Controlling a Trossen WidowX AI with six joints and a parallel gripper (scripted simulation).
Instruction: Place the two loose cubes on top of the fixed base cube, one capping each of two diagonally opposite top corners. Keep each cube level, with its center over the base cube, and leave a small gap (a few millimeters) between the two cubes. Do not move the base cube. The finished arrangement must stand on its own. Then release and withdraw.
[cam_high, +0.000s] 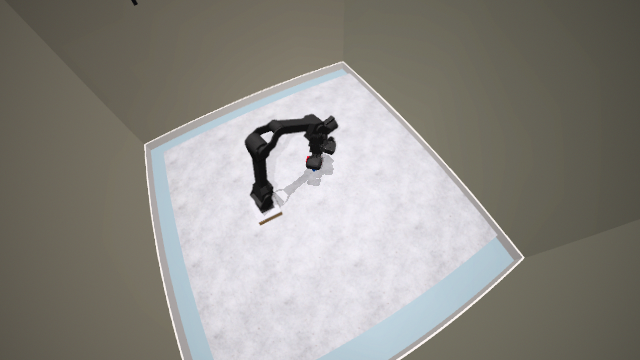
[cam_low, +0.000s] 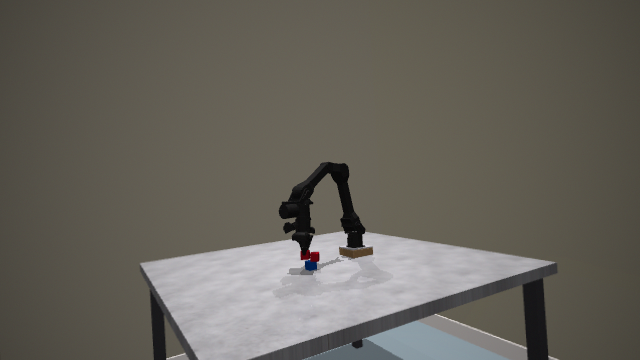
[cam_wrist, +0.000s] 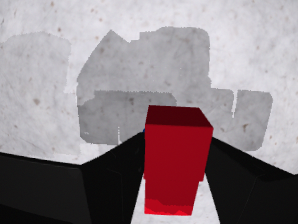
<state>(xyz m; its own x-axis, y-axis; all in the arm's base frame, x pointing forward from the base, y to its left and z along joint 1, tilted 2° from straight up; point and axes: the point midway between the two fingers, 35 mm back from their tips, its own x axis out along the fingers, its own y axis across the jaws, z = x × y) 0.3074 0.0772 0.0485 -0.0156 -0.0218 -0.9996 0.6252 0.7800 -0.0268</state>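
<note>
Right now the blue cube is 20 mm behind my gripper tip, 10 mm to the left of it and 40 mm below it.
</note>
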